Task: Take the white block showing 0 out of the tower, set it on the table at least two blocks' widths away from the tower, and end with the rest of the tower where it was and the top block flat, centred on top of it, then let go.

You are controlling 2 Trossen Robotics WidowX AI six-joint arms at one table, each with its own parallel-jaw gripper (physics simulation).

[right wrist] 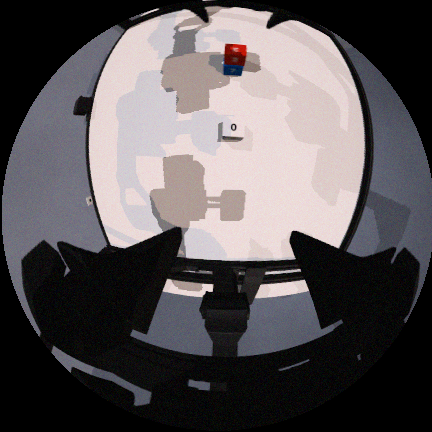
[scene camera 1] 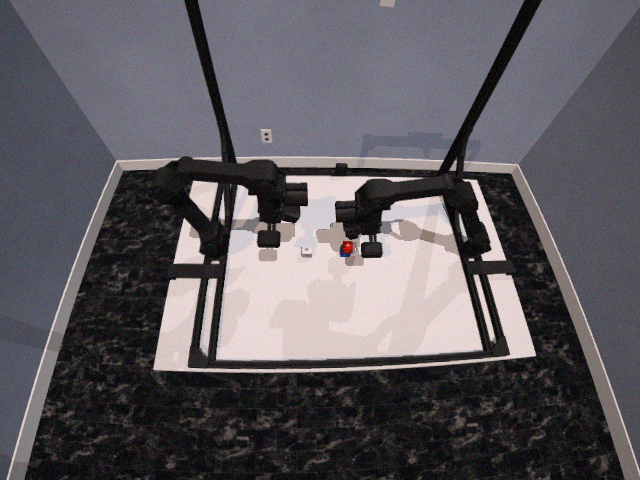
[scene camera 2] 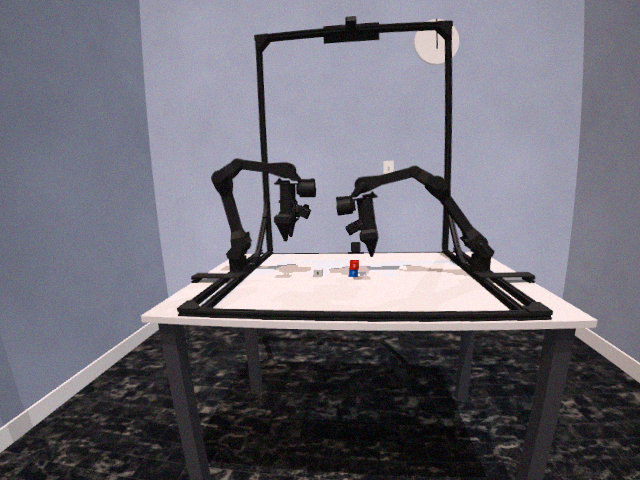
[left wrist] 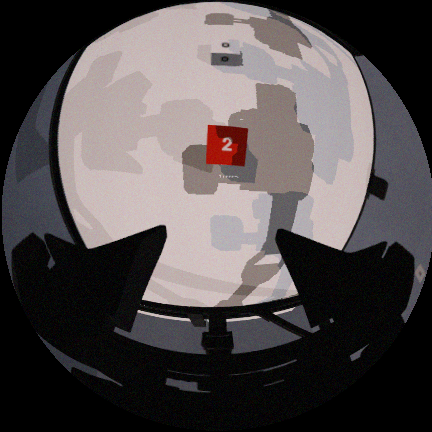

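Seen in the pictures: left gripper, fingertip midpoint: (scene camera 1: 368, 242) (scene camera 2: 371, 253) (left wrist: 222, 232); right gripper, fingertip midpoint: (right wrist: 237, 234) (scene camera 1: 271, 232) (scene camera 2: 288, 239); left arm's base at its link origin: (scene camera 1: 470, 250) (scene camera 2: 480, 270) (left wrist: 216, 315); right arm's base at its link origin: (right wrist: 224, 275) (scene camera 1: 215, 251) (scene camera 2: 238, 271).
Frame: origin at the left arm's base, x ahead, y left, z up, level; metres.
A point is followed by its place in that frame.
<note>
The white block showing 0 (scene camera 1: 306, 252) {y 0.009, x 0.602, z 0.010 m} (scene camera 2: 317, 272) {y 0.013, x 0.601, z -0.001 m} (left wrist: 225, 59) {y -0.005, x 0.584, z -0.005 m} (right wrist: 233, 130) {y -0.003, x 0.607, z 0.010 m} stands on the table, several block widths to the left of the tower in both scene views. The red block with a 2 (scene camera 1: 347, 246) {y 0.002, x 0.465, z 0.039 m} (scene camera 2: 354, 264) {y 0.014, x 0.463, z 0.030 m} (left wrist: 226, 145) {y -0.003, x 0.463, z 0.038 m} (right wrist: 235, 54) {y -0.002, x 0.478, z 0.037 m} lies flat on the blue block (scene camera 1: 344, 254) {y 0.012, x 0.471, z -0.001 m} (scene camera 2: 353, 273) {y 0.012, x 0.467, z -0.005 m} (right wrist: 233, 70) {y -0.003, x 0.483, z -0.004 m}, looking about centred. The red block hides the blue one in the left wrist view. My left gripper (scene camera 1: 371, 250) {y 0.001, x 0.400, z 0.067 m} (scene camera 2: 371, 253) {y 0.001, x 0.400, z 0.067 m} (left wrist: 222, 232) {y 0.001, x 0.400, z 0.067 m} is open and empty, above and right of the tower. My right gripper (scene camera 1: 268, 238) {y -0.002, x 0.709, z 0.125 m} (scene camera 2: 285, 237) {y -0.002, x 0.709, z 0.125 m} (right wrist: 237, 234) {y -0.002, x 0.709, z 0.125 m} is open and empty, high and left of the white block.
The white table (scene camera 1: 289, 330) {y 0.265, x 0.657, z -0.019 m} (scene camera 2: 361, 302) {y 0.255, x 0.442, z -0.019 m} bears a black frame, with a front rail (scene camera 1: 341, 363) {y 0.369, x 0.503, z -0.005 m} (scene camera 2: 361, 314) {y 0.379, x 0.445, z 0.000 m} and tall uprights behind the arms. Shadows of the arms fall around the blocks.
</note>
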